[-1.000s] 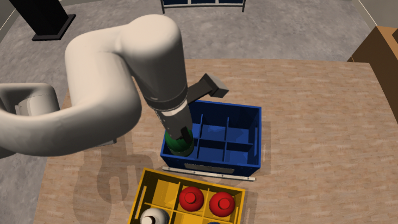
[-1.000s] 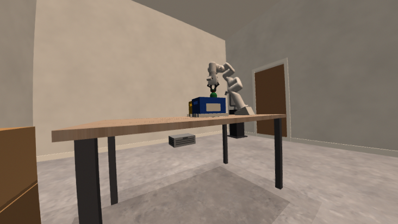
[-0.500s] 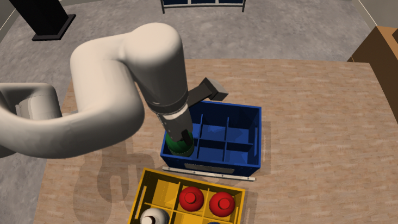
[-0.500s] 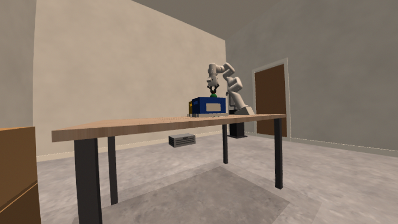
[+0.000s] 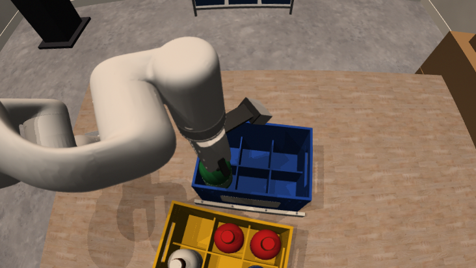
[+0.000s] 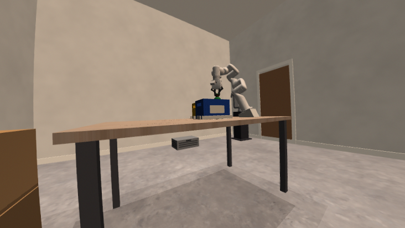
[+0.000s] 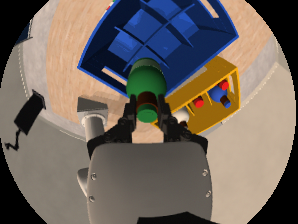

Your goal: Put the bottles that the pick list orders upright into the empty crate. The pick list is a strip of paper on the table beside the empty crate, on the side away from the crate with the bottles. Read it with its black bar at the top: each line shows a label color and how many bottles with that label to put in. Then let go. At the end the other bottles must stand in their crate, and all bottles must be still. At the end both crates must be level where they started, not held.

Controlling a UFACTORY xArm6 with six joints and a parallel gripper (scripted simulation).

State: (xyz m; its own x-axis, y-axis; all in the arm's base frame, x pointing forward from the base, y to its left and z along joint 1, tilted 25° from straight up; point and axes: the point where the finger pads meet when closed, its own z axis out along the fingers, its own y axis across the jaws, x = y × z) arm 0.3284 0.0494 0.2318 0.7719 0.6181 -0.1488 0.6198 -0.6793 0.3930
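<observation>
My hand is 7 cm above the green-capped bottle. From my hand the other things lie so: yellow crate: 4 cm ahead, 19 cm to the right, 16 cm below; then red bottle: 13 cm ahead, 16 cm to the right, 16 cm below; then blue crate: 9 cm ahead, 4 cm to the left, 16 cm below.
</observation>
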